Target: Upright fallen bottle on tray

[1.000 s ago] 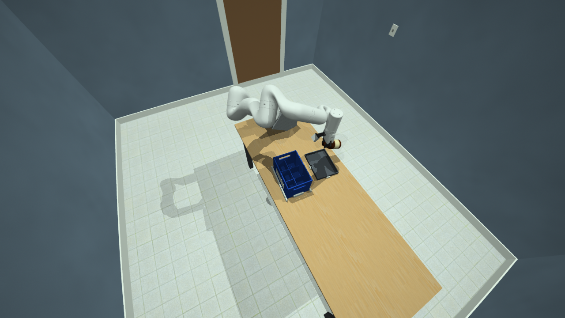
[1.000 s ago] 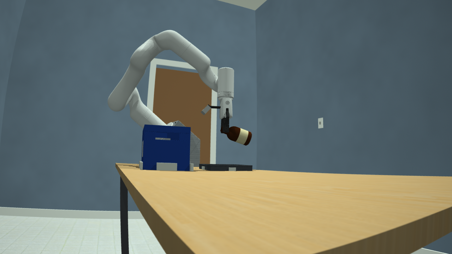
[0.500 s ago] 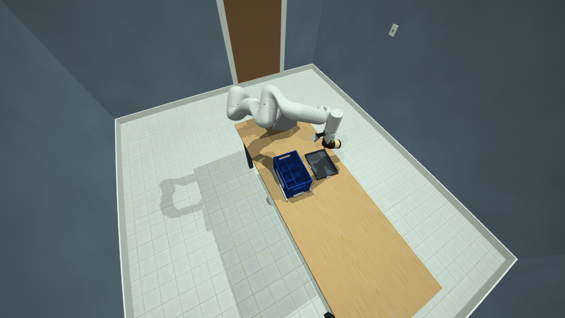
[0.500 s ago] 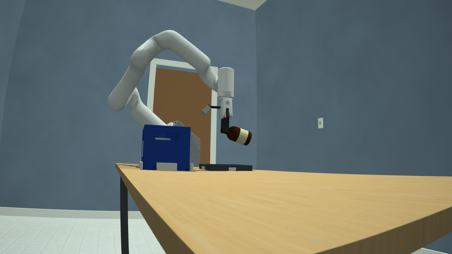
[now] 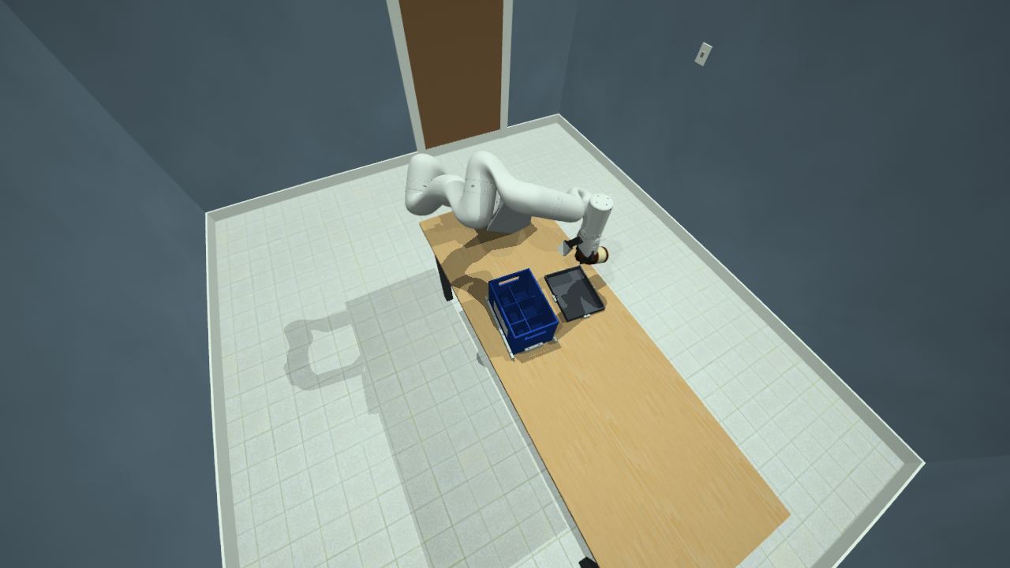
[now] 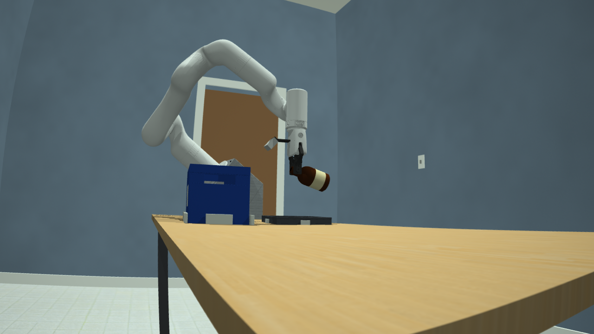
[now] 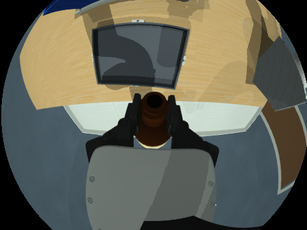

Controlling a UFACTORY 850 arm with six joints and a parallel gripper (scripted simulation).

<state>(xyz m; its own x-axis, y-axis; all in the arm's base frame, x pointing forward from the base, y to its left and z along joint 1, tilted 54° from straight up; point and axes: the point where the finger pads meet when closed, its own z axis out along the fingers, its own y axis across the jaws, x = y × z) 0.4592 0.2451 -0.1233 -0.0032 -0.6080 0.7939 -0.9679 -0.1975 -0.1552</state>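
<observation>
Right now my hand is 50 mm to the right of the bottle and 20 mm above it. From my hand the other things lie so: dark tray 60 mm ahead, 20 mm to the right, 190 mm below; blue crate 80 mm ahead, 320 mm to the right, 120 mm below.
</observation>
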